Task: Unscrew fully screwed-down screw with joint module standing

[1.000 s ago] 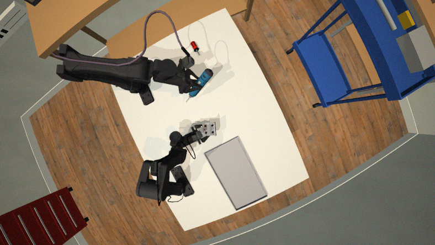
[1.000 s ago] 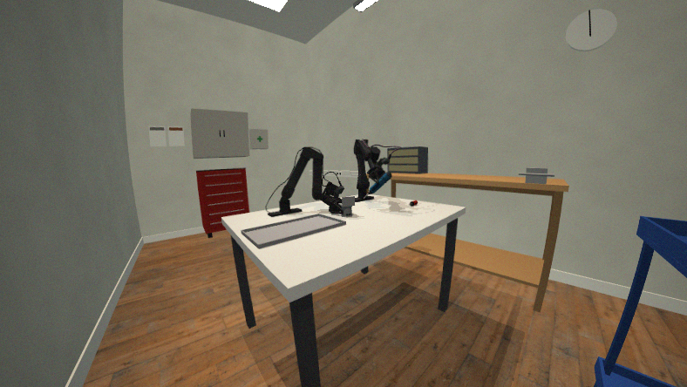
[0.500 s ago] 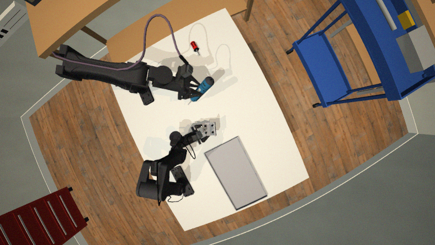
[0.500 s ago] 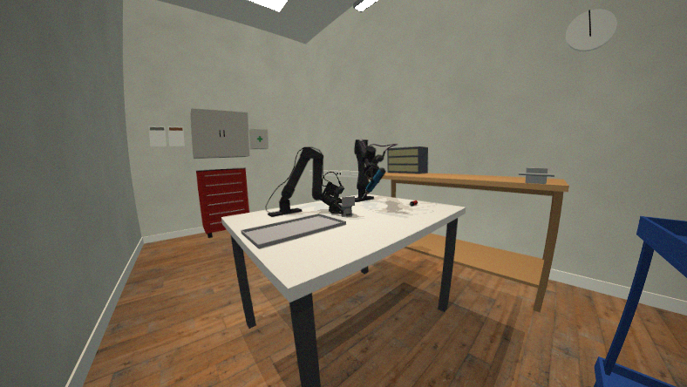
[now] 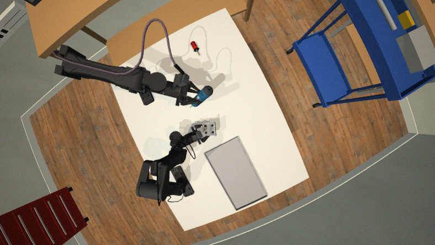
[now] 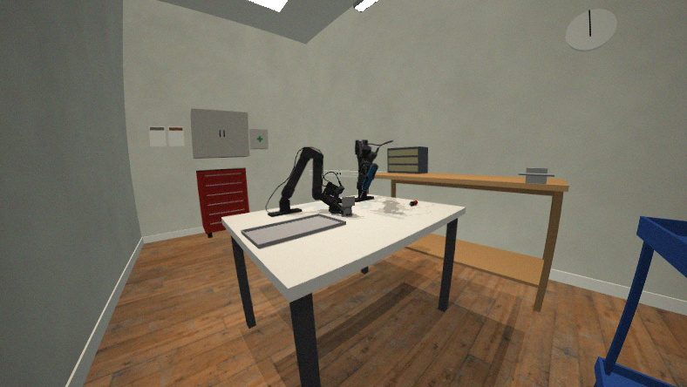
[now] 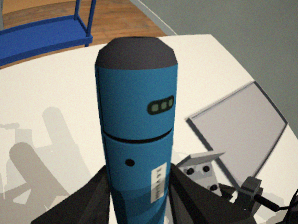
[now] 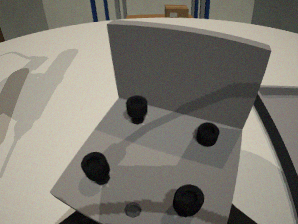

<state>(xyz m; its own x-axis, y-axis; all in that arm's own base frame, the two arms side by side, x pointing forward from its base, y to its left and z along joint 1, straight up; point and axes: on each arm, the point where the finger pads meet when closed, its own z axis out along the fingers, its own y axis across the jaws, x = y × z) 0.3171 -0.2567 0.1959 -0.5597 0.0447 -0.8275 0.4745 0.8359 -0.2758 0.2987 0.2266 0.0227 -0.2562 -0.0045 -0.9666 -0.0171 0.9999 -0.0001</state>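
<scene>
My right hand is 5 cm below the grey bracket. From my right hand the other things lie so: flat grey tray (32 cm to the right, 4 cm ahead, 2 cm below); then red-handled screwdriver (47 cm to the left, 11 cm ahead, 1 cm below).
</scene>
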